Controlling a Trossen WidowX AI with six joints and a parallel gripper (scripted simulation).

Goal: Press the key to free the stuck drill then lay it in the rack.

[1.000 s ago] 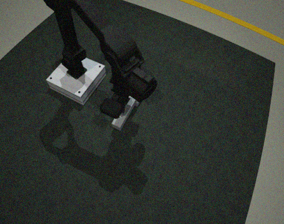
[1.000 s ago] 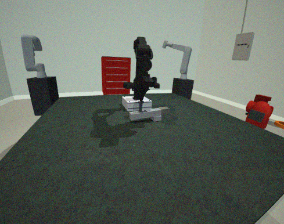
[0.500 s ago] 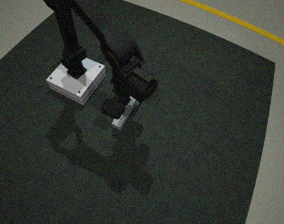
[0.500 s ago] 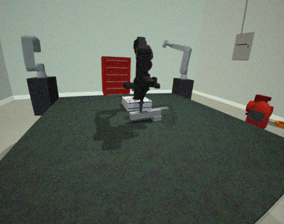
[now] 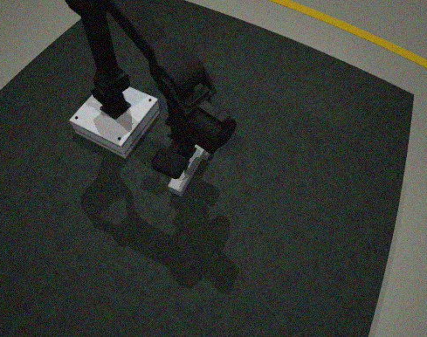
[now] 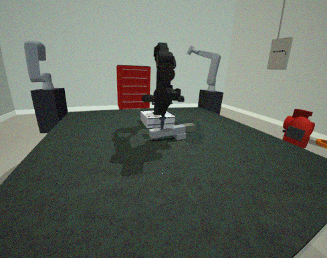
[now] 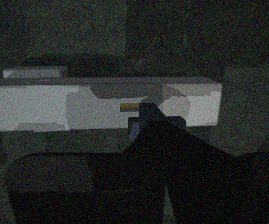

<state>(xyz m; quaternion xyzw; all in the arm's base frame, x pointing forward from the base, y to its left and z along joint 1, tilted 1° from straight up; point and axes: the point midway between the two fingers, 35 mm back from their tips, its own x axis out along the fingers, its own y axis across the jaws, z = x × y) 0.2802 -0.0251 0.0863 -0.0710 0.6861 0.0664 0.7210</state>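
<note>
Now: the key 30 mm below my gripper tip. The rest, counted from my gripper tip: grey housing 80 mm below, 40 mm to the left, 10 mm behind; then rack 190 mm to the left, 120 mm behind, 100 mm below; then drill 70 mm below, 60 mm to the left, 20 mm behind.
</note>
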